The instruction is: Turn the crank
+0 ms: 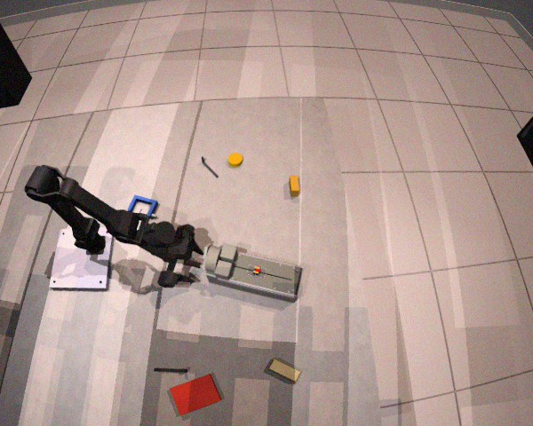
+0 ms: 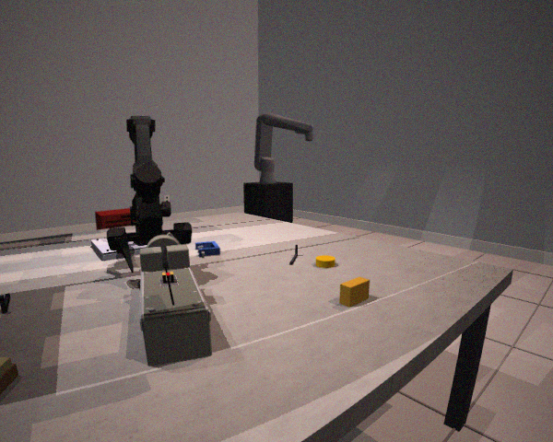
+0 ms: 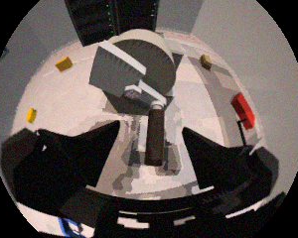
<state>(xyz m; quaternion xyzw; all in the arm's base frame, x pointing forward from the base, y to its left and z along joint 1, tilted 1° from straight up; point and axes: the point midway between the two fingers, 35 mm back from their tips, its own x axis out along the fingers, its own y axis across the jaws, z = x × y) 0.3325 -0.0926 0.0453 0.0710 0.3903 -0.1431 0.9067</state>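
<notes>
The dark crank handle lies 3 cm above my gripper tip and 1 cm behind it. Round my gripper tip: blue block: 24 cm to the left, 19 cm behind, 3 cm below; red plate: 37 cm to the right, 3 cm below, 3 cm behind; red pointer: 17 cm ahead, 4 cm above, 3 cm to the right.
</notes>
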